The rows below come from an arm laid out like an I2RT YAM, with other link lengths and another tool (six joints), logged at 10 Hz.
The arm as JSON. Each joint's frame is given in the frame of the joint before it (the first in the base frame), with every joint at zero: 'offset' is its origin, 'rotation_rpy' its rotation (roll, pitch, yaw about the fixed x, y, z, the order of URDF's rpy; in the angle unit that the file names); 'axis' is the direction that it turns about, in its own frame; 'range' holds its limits. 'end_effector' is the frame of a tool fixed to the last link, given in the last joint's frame.
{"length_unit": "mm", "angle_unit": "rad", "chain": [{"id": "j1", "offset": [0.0, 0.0, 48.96], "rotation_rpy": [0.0, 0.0, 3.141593], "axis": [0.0, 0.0, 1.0], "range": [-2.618, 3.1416]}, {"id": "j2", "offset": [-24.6, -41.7, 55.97], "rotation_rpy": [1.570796, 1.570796, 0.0], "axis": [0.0, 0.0, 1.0], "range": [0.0, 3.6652]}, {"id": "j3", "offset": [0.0, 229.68, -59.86], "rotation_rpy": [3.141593, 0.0, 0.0], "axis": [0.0, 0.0, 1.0], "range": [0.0, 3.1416]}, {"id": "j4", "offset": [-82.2, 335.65, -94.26], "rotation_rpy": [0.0, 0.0, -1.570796], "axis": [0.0, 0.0, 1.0], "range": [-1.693, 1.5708]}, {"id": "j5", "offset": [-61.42, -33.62, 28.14], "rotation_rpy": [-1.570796, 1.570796, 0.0], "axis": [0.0, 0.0, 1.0], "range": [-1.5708, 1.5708]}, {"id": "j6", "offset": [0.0, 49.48, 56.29], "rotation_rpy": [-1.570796, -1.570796, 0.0], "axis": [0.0, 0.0, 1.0], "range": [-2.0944, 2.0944]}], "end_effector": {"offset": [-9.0, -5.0, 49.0], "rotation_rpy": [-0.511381, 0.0, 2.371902]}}
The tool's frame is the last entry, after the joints.
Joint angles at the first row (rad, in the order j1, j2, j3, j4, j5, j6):
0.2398, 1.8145, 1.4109, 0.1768, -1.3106, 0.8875
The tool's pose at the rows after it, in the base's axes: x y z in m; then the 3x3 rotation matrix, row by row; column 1 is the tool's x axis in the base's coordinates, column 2 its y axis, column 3 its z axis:
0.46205, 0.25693, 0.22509; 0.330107, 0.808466, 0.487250; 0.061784, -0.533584, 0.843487; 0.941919, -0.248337, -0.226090
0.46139, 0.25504, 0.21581; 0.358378, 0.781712, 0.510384; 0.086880, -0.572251, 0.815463; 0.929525, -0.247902, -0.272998
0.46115, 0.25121, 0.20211; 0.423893, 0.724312, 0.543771; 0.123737, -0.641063, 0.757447; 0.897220, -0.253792, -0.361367
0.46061, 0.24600, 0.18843; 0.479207, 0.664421, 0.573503; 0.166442, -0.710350, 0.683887; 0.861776, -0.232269, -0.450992
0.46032, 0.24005, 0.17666; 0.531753, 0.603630, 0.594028; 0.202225, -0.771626, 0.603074; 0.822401, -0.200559, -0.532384
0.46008, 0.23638, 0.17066; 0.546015, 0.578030, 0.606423; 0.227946, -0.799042, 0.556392; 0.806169, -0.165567, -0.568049
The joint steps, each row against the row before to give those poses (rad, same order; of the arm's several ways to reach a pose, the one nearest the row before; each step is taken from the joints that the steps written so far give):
0.0000, 0.0000, 0.0000, -0.0511, 0.0191, -0.0511
0.0000, 0.0000, 0.0000, -0.0977, 0.0446, -0.0645
0.0000, 0.0000, 0.0000, -0.1266, 0.0840, -0.0515
0.0000, 0.0000, 0.0000, -0.1148, 0.0965, -0.0500
0.0000, 0.0000, 0.0000, -0.0874, 0.0965, -0.0251
-0.0001, 0.0000, 0.0000, -0.0431, 0.0545, -0.0267

